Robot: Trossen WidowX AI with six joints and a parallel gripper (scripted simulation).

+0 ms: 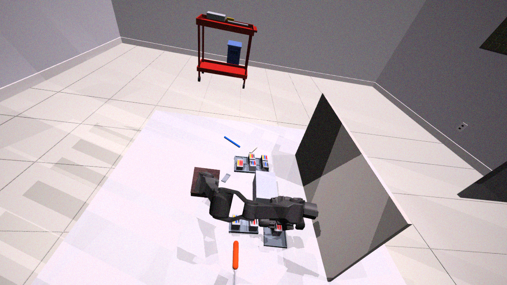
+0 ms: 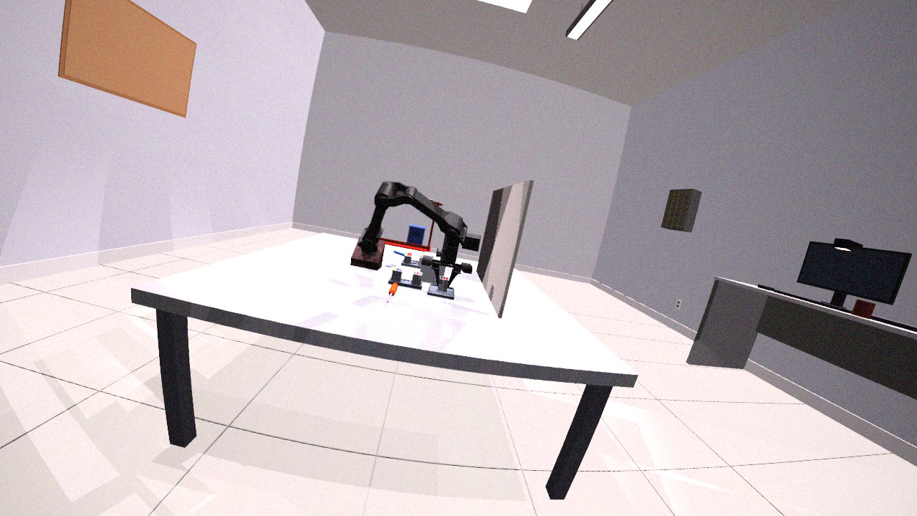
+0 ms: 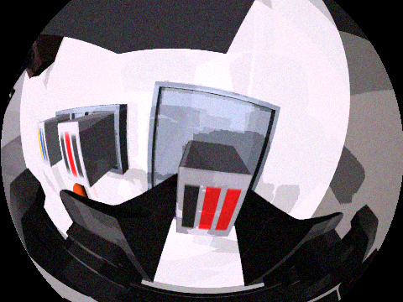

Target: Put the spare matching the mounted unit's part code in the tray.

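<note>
Right now my gripper tip is 2 cm above the grey tray. Also, from my gripper tip: mounted unit (3 cm behind, 19 cm to the left, 3 cm above); then blue pen (16 cm behind, 60 cm to the left, 2 cm below); then panel (22 cm ahead, 15 cm to the left, 20 cm above).
</note>
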